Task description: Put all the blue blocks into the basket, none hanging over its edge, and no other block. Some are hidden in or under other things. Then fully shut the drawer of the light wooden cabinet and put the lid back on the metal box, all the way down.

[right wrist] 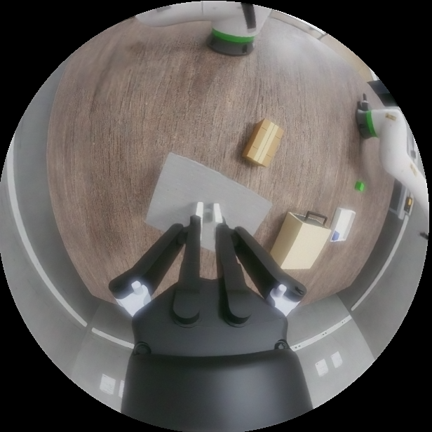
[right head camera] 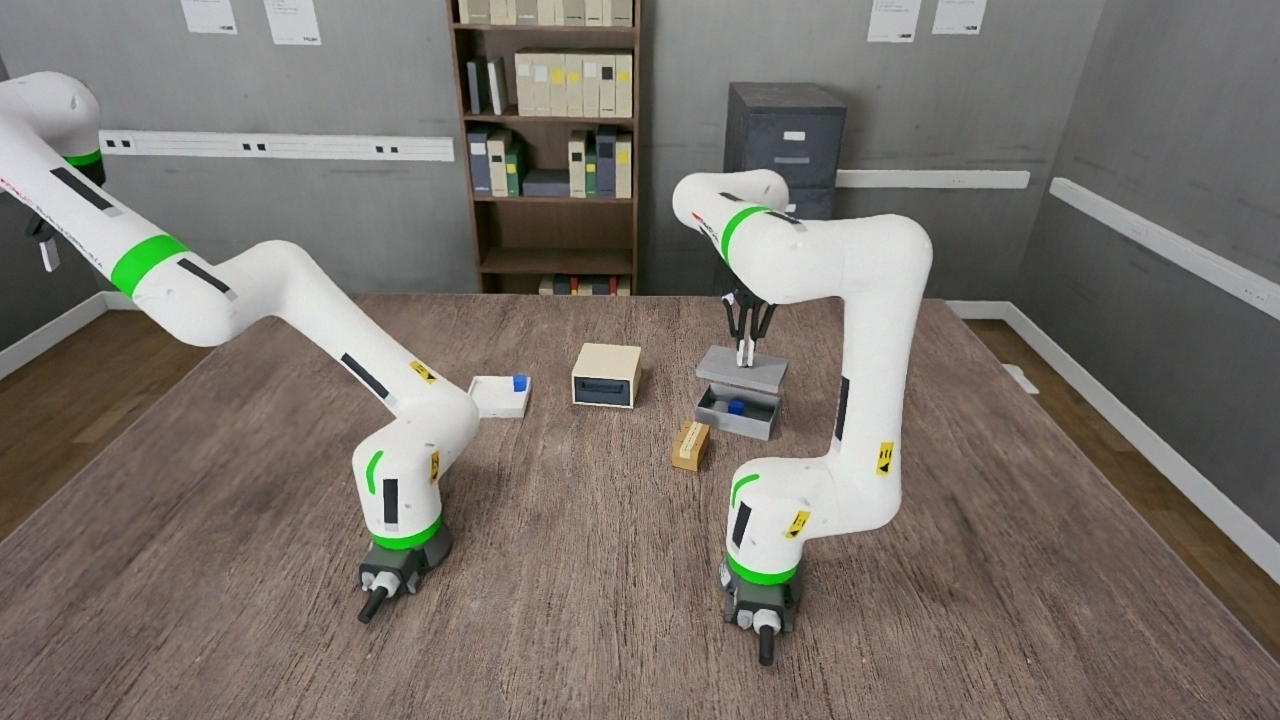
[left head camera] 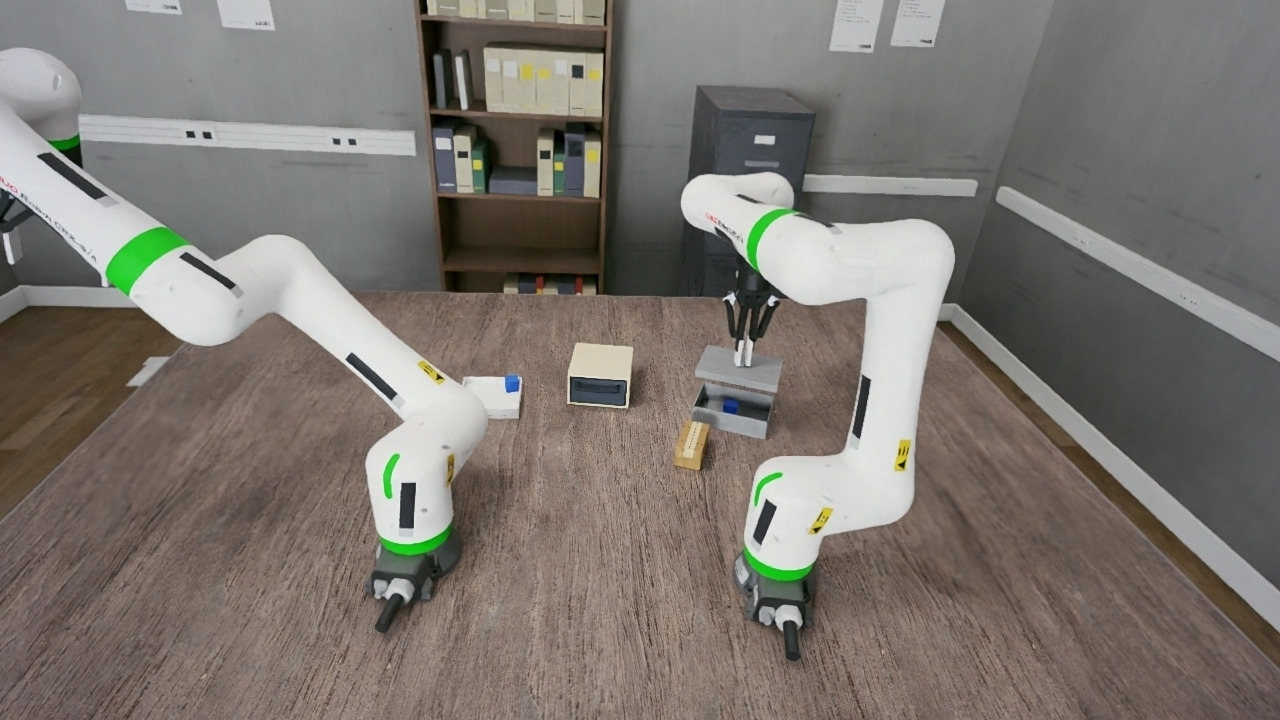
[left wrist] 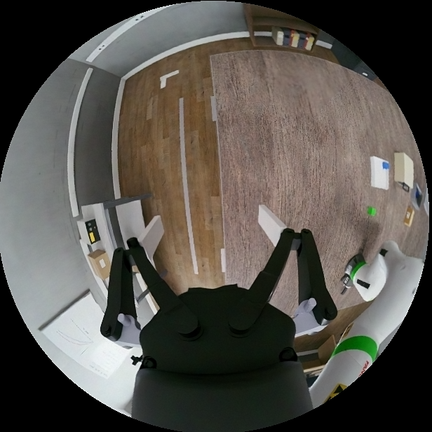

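Observation:
My right gripper (left head camera: 743, 353) (right head camera: 745, 354) (right wrist: 207, 210) is shut on the grey lid (left head camera: 713, 361) (right head camera: 716, 362) (right wrist: 172, 187) and holds it above the open metal box (left head camera: 758, 426) (right head camera: 759, 428). A blue block (left head camera: 730, 406) (right head camera: 735, 407) lies in that box; a greyish thing beside it is unclear. Another blue block (left head camera: 511, 383) (right head camera: 519, 382) (left wrist: 385, 165) (right wrist: 335, 235) is in the white basket (left head camera: 503, 413) (right head camera: 506, 412) (left wrist: 380, 182) (right wrist: 348, 218). The light wooden cabinet (left head camera: 601, 358) (right head camera: 608, 358) (left wrist: 403, 167) (right wrist: 301, 245) has its drawer (left head camera: 597, 391) (right head camera: 601, 391) apparently shut. My left gripper (left wrist: 209, 218) is open and empty, far left.
A brown taped carton (left head camera: 691, 445) (right head camera: 691, 446) (left wrist: 409, 216) (right wrist: 263, 143) lies in front of the metal box. A green block (left wrist: 371, 211) (right wrist: 359, 186) lies on the table near the left arm, which hides it from the head cameras. The right arm reaches over from the right.

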